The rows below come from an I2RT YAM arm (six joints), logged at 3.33 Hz.
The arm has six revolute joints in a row. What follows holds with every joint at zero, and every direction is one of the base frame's.
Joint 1 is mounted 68 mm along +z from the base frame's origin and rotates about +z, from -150 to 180 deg.
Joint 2 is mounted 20 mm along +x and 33.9 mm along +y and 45.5 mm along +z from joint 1 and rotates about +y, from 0 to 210 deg.
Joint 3 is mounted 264 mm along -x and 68.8 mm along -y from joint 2 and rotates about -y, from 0 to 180 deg.
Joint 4 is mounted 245 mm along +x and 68.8 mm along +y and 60 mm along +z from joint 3 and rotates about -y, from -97 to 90 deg.
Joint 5 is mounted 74 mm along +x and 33.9 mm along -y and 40.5 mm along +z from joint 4 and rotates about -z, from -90 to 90 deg.
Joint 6 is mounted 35.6 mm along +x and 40.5 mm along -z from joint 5 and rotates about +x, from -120 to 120 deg.
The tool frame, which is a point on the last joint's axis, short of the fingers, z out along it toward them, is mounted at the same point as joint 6; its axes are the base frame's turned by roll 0, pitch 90 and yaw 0 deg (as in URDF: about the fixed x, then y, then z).
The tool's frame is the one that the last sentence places.
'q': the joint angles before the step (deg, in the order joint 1, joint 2, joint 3, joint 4, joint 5, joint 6). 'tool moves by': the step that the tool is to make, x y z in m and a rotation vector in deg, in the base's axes. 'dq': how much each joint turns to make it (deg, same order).
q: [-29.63, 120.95, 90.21, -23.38, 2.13, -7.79]
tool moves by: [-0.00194, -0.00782, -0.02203, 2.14, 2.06, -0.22]
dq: [-1.05, 2.77, -0.13, 0.05, -1.14, -0.22]
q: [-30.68, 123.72, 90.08, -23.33, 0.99, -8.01]
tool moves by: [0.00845, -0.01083, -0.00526, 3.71, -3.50, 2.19]
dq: [-1.05, 2.86, 3.13, 0.81, -5.94, 0.06]
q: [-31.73, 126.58, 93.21, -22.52, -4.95, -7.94]
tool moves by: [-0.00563, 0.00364, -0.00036, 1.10, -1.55, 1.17]
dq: [-0.15, -1.54, -2.86, 2.04, -2.19, -0.10]
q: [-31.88, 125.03, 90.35, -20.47, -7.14, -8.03]
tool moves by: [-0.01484, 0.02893, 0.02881, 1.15, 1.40, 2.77]
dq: [2.12, -7.38, -4.24, -4.98, -0.59, -0.39]
